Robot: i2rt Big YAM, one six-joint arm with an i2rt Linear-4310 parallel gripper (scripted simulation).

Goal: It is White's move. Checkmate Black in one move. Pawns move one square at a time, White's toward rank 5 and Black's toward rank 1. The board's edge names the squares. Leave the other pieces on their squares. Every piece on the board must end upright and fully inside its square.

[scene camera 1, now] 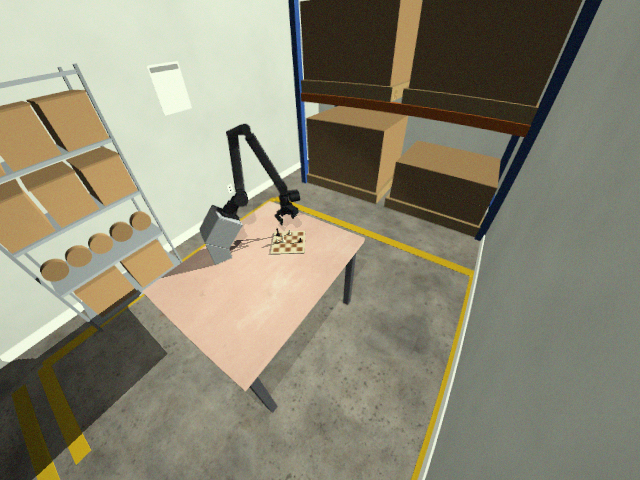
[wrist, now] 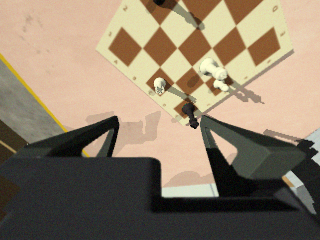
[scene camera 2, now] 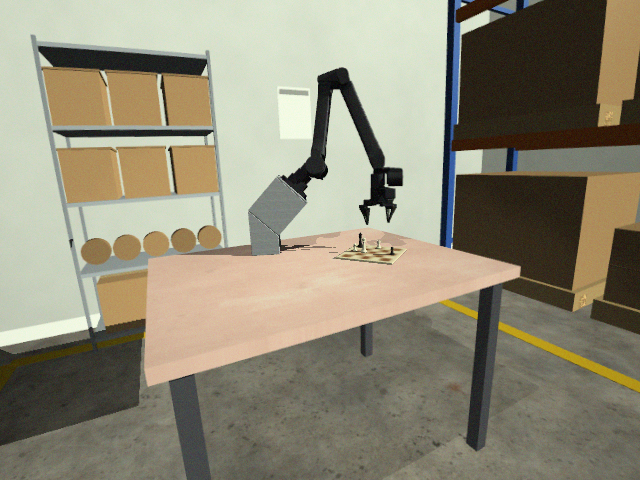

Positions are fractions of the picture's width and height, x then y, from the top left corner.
Observation:
In view: my gripper (wrist: 0.50, 0.50) and a chessboard (scene camera 2: 0.59, 0.53).
The chessboard also shows in the wrist view (wrist: 0.45, 0.20).

